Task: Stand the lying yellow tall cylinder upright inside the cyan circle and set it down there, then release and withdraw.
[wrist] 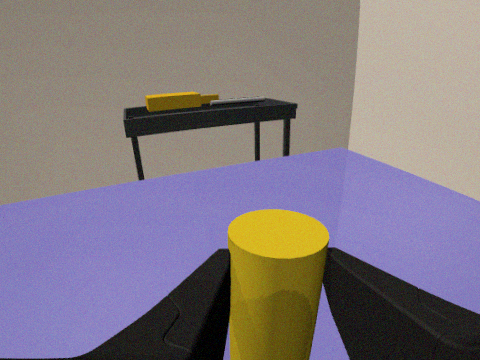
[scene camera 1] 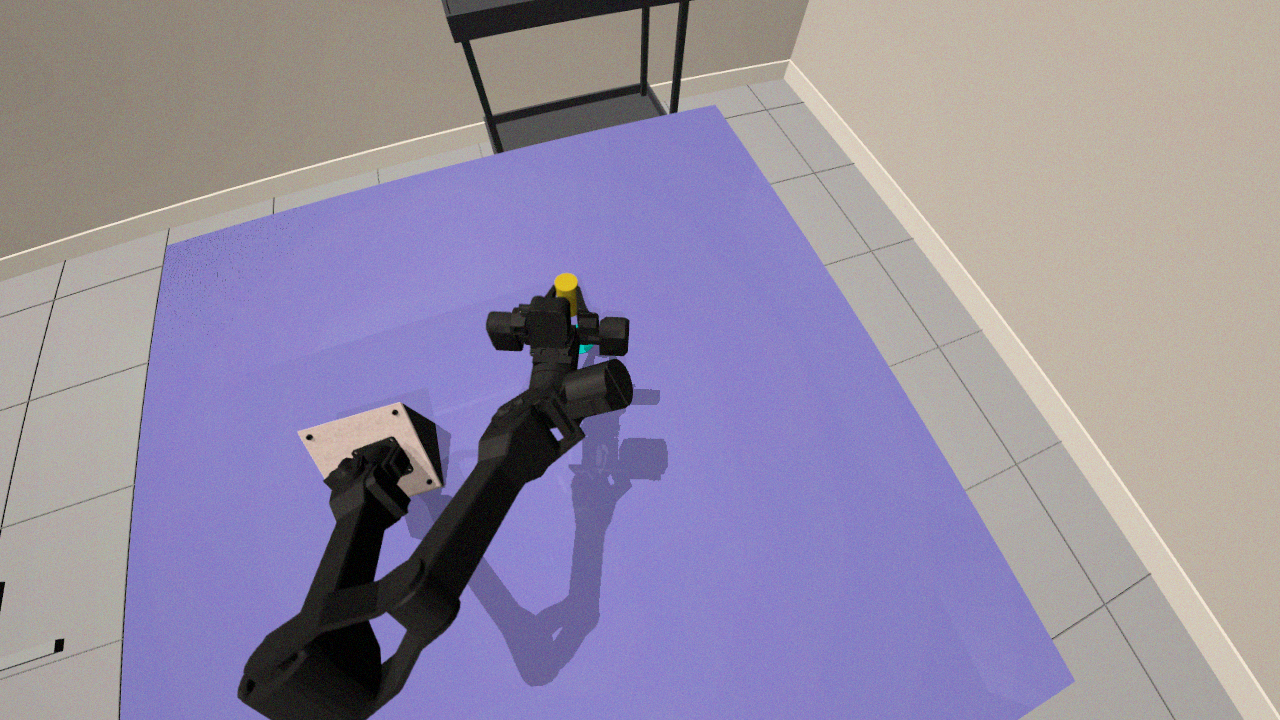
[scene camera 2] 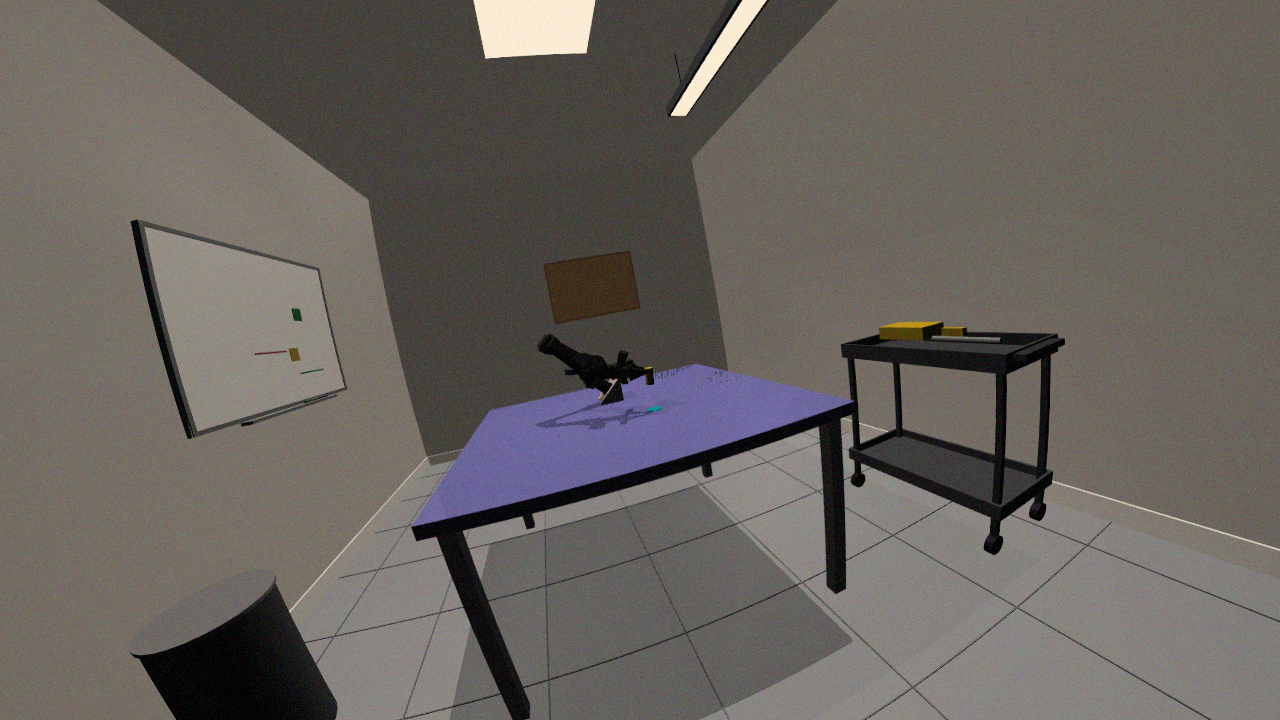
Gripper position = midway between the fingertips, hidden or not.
My gripper (scene camera 1: 566,287) holds a yellow tall cylinder (wrist: 277,257).
My gripper is seen too in the wrist view (wrist: 276,260).
